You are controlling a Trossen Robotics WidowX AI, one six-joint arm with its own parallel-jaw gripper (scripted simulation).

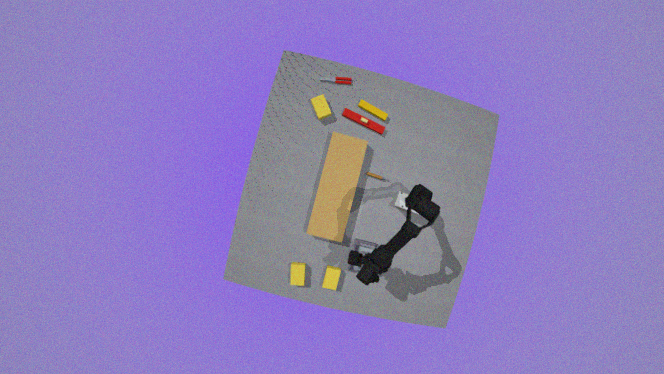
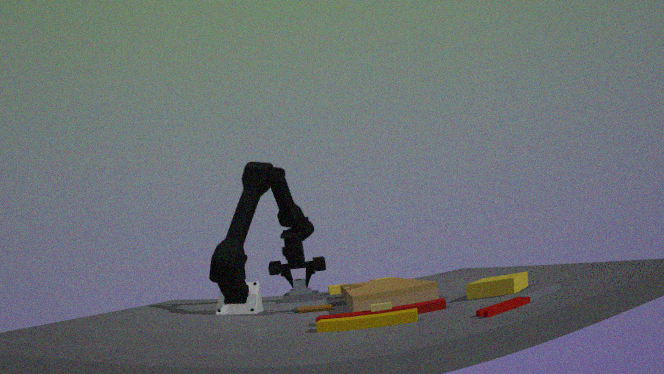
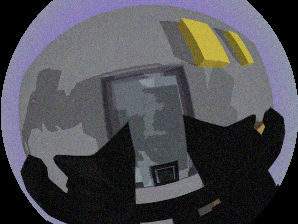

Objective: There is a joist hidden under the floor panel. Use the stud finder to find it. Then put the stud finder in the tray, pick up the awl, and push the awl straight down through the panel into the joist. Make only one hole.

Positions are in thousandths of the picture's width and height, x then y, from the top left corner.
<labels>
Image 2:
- my gripper: 453, 769
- yellow bar: 608, 846
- red level: 659, 814
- red-handled tool: 742, 830
</labels>
